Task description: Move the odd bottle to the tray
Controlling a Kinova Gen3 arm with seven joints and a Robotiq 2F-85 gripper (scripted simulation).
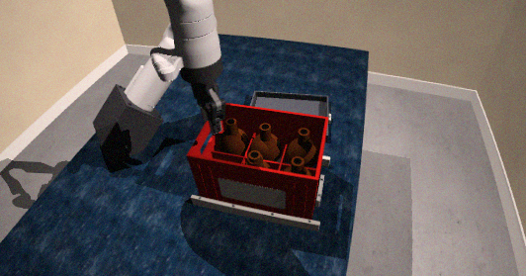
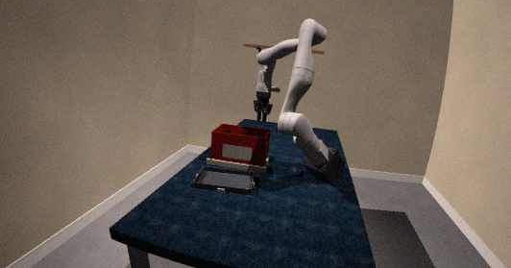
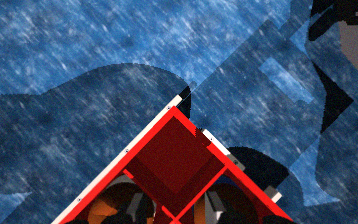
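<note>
The crate is 16 cm below my hand, 7 cm to the left of it and 7 cm ahead of it. Round my hand: grey tray 33 cm to the left, 23 cm below, 2 cm behind.
</note>
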